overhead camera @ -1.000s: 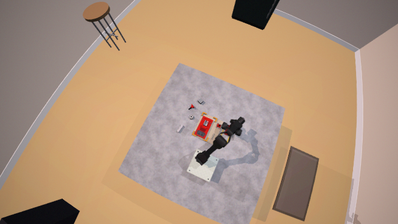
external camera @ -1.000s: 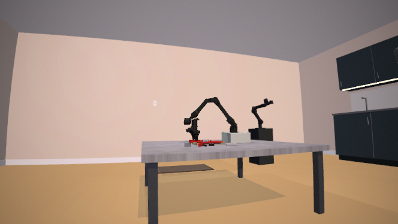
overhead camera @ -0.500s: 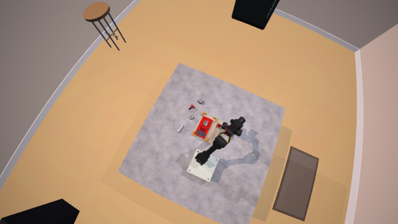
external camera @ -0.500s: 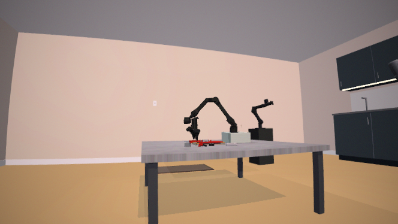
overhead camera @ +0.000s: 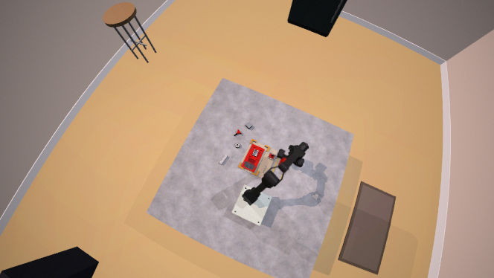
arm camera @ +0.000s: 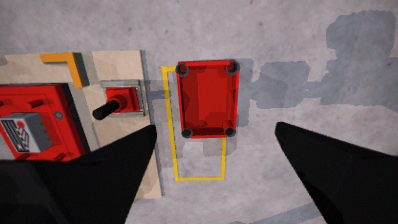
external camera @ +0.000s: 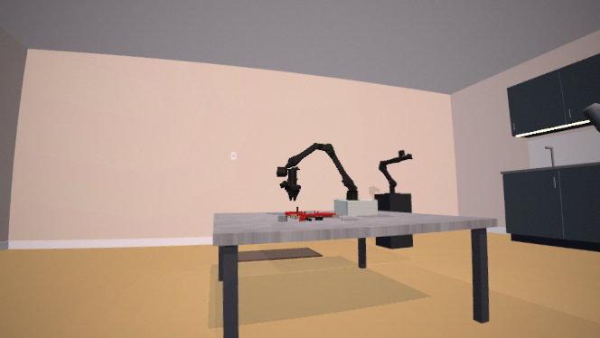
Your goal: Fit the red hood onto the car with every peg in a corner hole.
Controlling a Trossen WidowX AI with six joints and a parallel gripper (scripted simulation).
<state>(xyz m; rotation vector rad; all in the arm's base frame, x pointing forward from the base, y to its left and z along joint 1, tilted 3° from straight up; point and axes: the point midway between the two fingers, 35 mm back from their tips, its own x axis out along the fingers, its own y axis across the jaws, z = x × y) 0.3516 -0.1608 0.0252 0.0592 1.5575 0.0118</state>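
Right now the red hood is 9 cm below my gripper tip. Round my gripper tip: beige jig plate (21 cm to the left, 8 cm below, 5 cm behind).
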